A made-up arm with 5 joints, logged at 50 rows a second.
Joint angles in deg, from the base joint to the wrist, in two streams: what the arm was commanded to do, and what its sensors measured. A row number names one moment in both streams.
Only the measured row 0 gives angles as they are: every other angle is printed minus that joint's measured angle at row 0.
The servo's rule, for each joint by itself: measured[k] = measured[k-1] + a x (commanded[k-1-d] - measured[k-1]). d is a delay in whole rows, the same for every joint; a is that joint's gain. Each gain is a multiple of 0.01, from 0.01 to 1. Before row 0 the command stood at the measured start. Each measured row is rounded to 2 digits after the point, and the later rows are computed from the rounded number. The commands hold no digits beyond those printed.
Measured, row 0:
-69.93, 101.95, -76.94, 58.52, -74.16
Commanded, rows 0 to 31:
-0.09, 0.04, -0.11, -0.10, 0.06
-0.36, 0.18, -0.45, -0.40, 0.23
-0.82, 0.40, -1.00, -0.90, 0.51
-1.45, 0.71, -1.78, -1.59, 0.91
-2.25, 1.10, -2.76, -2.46, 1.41
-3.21, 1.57, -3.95, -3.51, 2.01
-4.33, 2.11, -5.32, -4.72, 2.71
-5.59, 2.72, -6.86, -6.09, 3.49
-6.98, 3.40, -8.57, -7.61, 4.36
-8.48, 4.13, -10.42, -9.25, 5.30
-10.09, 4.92, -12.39, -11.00, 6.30
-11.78, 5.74, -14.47, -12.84, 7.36
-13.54, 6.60, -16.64, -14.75, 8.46
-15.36, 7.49, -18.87, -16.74, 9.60
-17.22, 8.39, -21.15, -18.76, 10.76
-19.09, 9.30, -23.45, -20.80, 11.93
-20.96, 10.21, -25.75, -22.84, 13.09
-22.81, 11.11, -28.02, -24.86, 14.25
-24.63, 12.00, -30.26, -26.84, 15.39
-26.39, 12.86, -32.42, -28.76, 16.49
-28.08, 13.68, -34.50, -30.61, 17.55
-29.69, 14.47, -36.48, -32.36, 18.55
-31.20, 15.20, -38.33, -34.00, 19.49
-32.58, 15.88, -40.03, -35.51, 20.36
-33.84, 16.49, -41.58, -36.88, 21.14
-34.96, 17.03, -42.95, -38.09, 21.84
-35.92, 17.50, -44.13, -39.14, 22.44
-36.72, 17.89, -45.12, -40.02, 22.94
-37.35, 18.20, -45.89, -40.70, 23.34
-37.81, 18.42, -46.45, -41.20, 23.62
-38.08, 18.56, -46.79, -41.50, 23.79
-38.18, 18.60, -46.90, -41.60, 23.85
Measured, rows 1 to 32:
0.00, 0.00, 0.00, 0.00, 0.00
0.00, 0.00, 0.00, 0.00, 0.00
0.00, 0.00, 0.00, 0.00, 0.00
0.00, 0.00, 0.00, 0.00, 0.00
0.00, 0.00, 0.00, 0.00, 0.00
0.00, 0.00, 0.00, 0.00, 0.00
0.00, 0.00, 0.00, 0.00, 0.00
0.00, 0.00, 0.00, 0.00, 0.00
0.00, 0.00, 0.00, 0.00, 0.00
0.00, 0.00, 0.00, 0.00, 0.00
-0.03, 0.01, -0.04, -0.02, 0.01
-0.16, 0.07, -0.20, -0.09, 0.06
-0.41, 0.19, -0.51, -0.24, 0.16
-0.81, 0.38, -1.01, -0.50, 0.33
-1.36, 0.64, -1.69, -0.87, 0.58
-2.06, 0.97, -2.57, -1.37, 0.91
-2.92, 1.38, -3.64, -2.01, 1.32
-3.93, 1.86, -4.90, -2.79, 1.82
-5.09, 2.41, -6.33, -3.71, 2.40
-6.38, 3.03, -7.93, -4.76, 3.07
-7.79, 3.71, -9.67, -5.95, 3.81
-9.31, 4.44, -11.54, -7.26, 4.63
-10.92, 5.22, -13.53, -8.68, 5.51
-12.61, 6.04, -15.61, -10.21, 6.45
-14.36, 6.89, -17.77, -11.83, 7.44
-16.16, 7.76, -19.99, -13.53, 8.47
-17.98, 8.64, -22.24, -15.30, 9.53
-19.82, 9.53, -24.49, -17.12, 10.62
-21.65, 10.42, -26.74, -18.97, 11.72
-23.45, 11.30, -28.96, -20.83, 12.82
-25.21, 12.16, -31.12, -22.69, 13.91
-26.91, 12.99, -33.21, -24.53, 14.98
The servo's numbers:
d 10
a 0.38 0.36 0.39 0.19 0.23

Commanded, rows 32 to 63:
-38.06, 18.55, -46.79, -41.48, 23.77
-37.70, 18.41, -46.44, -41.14, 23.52
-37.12, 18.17, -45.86, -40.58, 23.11
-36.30, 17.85, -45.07, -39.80, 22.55
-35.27, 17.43, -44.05, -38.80, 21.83
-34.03, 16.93, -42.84, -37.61, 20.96
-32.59, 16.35, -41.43, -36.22, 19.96
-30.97, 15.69, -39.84, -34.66, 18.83
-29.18, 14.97, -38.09, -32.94, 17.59
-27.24, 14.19, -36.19, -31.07, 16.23
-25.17, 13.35, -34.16, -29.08, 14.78
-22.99, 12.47, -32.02, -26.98, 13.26
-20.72, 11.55, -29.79, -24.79, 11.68
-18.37, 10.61, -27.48, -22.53, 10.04
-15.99, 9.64, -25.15, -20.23, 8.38
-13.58, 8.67, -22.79, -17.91, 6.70
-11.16, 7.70, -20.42, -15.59, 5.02
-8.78, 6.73, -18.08, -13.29, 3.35
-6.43, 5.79, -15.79, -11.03, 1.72
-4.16, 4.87, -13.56, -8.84, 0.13
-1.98, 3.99, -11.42, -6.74, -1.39
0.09, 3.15, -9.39, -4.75, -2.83
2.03, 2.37, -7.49, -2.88, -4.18
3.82, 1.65, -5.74, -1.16, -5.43
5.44, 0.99, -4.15, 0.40, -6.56
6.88, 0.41, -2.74, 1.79, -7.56
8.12, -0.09, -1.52, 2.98, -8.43
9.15, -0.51, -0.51, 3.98, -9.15
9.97, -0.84, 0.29, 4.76, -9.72
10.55, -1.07, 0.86, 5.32, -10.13
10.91, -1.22, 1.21, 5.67, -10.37
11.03, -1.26, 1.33, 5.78, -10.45
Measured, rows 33 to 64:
-28.54, 13.79, -35.21, -26.33, 16.02
-30.08, 14.54, -37.09, -28.07, 17.02
-31.51, 15.24, -38.84, -29.74, 17.97
-32.82, 15.88, -40.44, -31.33, 18.86
-34.00, 16.46, -41.88, -32.81, 19.68
-35.03, 16.97, -43.14, -34.18, 20.43
-35.91, 17.41, -44.21, -35.42, 21.10
-36.63, 17.77, -45.08, -36.52, 21.68
-37.18, 18.05, -45.75, -37.47, 22.17
-37.56, 18.25, -46.20, -38.25, 22.56
-37.75, 18.36, -46.43, -38.86, 22.84
-37.73, 18.38, -46.43, -39.29, 23.00
-37.50, 18.30, -46.21, -39.54, 23.03
-37.04, 18.14, -45.77, -39.59, 22.92
-36.37, 17.88, -45.10, -39.44, 22.67
-35.48, 17.54, -44.22, -39.09, 22.28
-34.38, 17.11, -43.13, -38.54, 21.75
-33.08, 16.60, -41.85, -37.80, 21.08
-31.60, 16.01, -40.38, -36.88, 20.28
-29.94, 15.35, -38.75, -35.78, 19.35
-28.13, 14.63, -36.96, -34.51, 18.30
-26.18, 13.85, -35.03, -33.08, 17.14
-24.11, 13.02, -32.99, -31.50, 15.88
-21.93, 12.15, -30.84, -29.80, 14.54
-19.67, 11.25, -28.62, -27.98, 13.12
-17.36, 10.32, -26.35, -26.07, 11.64
-15.00, 9.38, -24.04, -24.08, 10.12
-12.64, 8.43, -21.72, -22.03, 8.56
-10.28, 7.48, -19.41, -19.94, 6.99
-7.95, 6.54, -17.13, -17.83, 5.41
-5.68, 5.62, -14.90, -15.72, 3.85
-3.49, 4.73, -12.75, -13.64, 2.31

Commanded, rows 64 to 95:
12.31, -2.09, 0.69, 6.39, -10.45
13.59, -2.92, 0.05, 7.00, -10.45
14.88, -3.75, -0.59, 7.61, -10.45
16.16, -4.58, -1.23, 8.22, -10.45
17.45, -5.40, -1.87, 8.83, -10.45
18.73, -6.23, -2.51, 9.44, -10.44
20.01, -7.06, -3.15, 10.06, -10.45
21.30, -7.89, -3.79, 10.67, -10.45
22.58, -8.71, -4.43, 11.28, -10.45
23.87, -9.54, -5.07, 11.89, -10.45
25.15, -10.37, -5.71, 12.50, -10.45
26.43, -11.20, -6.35, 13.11, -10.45
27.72, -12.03, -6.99, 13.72, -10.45
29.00, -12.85, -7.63, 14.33, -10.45
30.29, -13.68, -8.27, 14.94, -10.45
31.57, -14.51, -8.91, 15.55, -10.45
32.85, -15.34, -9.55, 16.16, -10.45
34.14, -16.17, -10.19, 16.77, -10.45
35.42, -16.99, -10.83, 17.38, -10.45
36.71, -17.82, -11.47, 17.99, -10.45
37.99, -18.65, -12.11, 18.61, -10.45
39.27, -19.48, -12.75, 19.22, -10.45
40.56, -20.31, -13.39, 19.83, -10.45
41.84, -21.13, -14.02, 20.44, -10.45
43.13, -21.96, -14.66, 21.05, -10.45
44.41, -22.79, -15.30, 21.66, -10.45
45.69, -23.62, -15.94, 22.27, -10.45
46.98, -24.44, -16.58, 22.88, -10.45
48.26, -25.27, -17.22, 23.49, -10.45
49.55, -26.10, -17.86, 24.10, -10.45
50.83, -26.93, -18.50, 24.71, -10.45
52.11, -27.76, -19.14, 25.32, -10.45
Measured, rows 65 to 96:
-1.39, 3.88, -10.70, -11.60, 0.82
0.59, 3.08, -8.77, -9.62, -0.62
2.43, 2.33, -6.97, -7.72, -1.99
4.12, 1.64, -5.32, -5.91, -3.27
5.64, 1.02, -3.84, -4.22, -4.46
6.97, 0.47, -2.54, -2.66, -5.54
8.11, 0.00, -1.44, -1.25, -6.50
9.04, -0.39, -0.54, 0.00, -7.33
9.75, -0.69, 0.14, 1.08, -8.03
10.24, -0.90, 0.60, 1.97, -8.59
11.03, -1.33, 0.64, 2.81, -9.02
12.00, -1.90, 0.41, 3.61, -9.35
13.09, -2.57, 0.02, 4.37, -9.60
14.26, -3.29, -0.47, 5.10, -9.80
15.47, -4.05, -1.02, 5.81, -9.95
16.71, -4.83, -1.60, 6.50, -10.06
17.96, -5.63, -2.20, 7.18, -10.15
19.23, -6.44, -2.82, 7.84, -10.22
20.50, -7.26, -3.45, 8.49, -10.27
21.78, -8.08, -4.08, 9.14, -10.31
23.06, -8.90, -4.72, 9.78, -10.34
24.34, -9.73, -5.36, 10.41, -10.37
25.62, -10.56, -6.00, 11.04, -10.39
26.90, -11.38, -6.64, 11.67, -10.40
28.19, -12.21, -7.28, 12.29, -10.41
29.47, -13.04, -7.92, 12.91, -10.42
30.75, -13.87, -8.56, 13.53, -10.43
32.04, -14.70, -9.20, 14.15, -10.43
33.32, -15.52, -9.84, 14.76, -10.43
34.61, -16.35, -10.48, 15.37, -10.43
35.89, -17.18, -11.12, 15.99, -10.43
37.17, -18.01, -11.76, 16.60, -10.43

